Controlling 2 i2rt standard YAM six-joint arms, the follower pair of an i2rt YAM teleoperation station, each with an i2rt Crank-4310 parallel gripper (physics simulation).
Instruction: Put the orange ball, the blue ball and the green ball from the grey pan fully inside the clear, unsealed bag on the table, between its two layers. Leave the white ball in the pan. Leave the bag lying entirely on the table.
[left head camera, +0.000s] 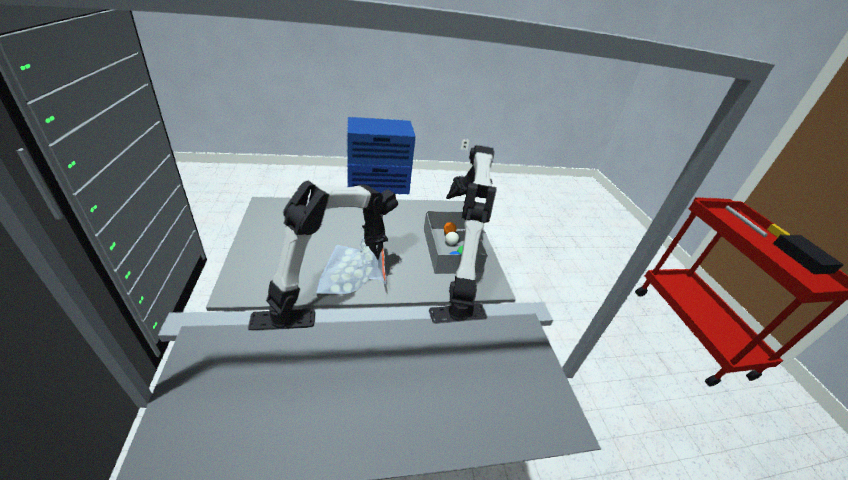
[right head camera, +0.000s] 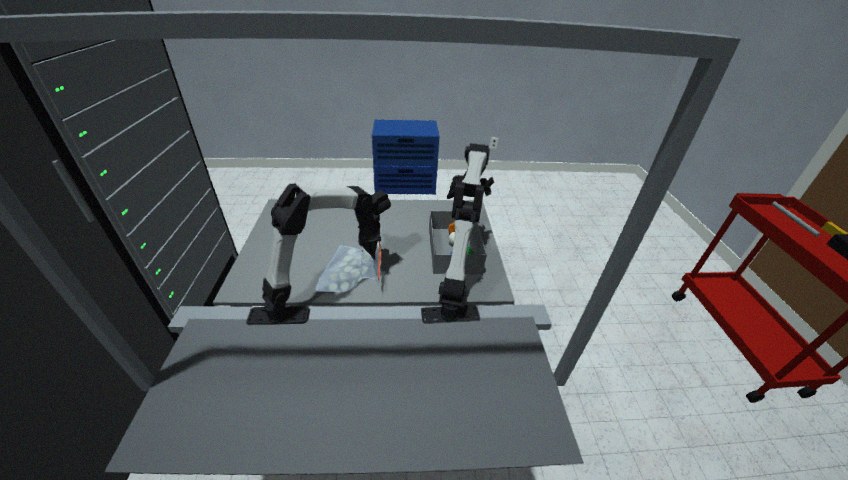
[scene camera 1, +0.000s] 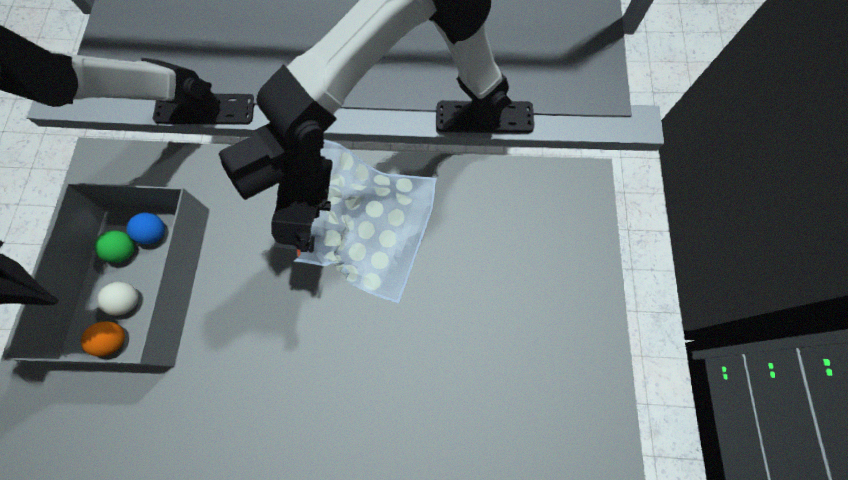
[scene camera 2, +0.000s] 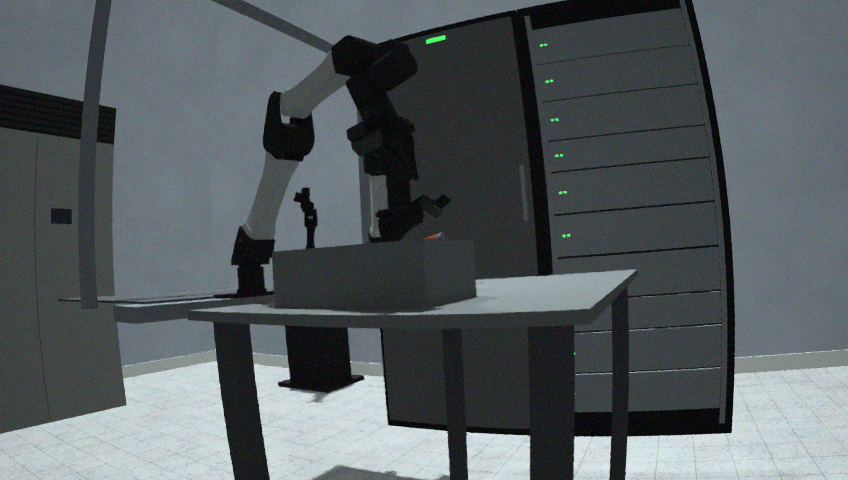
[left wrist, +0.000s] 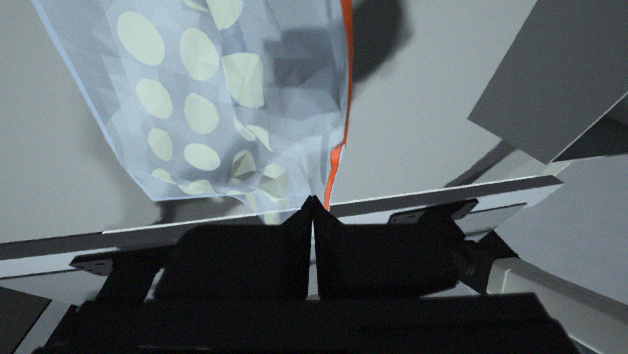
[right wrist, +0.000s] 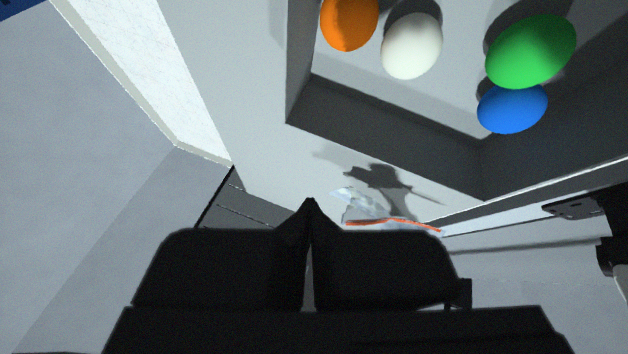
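Observation:
The clear dotted bag (left head camera: 348, 272) (right head camera: 346, 270) (scene camera 1: 386, 237) (left wrist: 201, 113) has its orange-edged side raised off the table; its far part lies on the table. My left gripper (left head camera: 376, 252) (left wrist: 312, 198) is shut on the bag beside the orange strip, with the film gathered at the fingertips. The orange ball (scene camera 1: 102, 339) (right wrist: 349, 22), white ball (scene camera 1: 117, 298) (right wrist: 411, 46), green ball (scene camera 1: 115, 247) (right wrist: 531, 51) and blue ball (scene camera 1: 145, 228) (right wrist: 512, 108) lie in the grey pan (scene camera 1: 160, 297) (right wrist: 390, 145). My right gripper (scene camera 1: 55, 301) (right wrist: 310, 200) is shut and empty, above the pan's left side in scene camera 1.
The pan's tall walls stand left of the bag in scene camera 1. The grey table (scene camera 1: 446, 368) carries pan and bag. A blue drawer cabinet (left head camera: 380, 151) stands behind the table, a red cart (left head camera: 696, 297) to the right and a dark server rack (left head camera: 113, 196) to the left.

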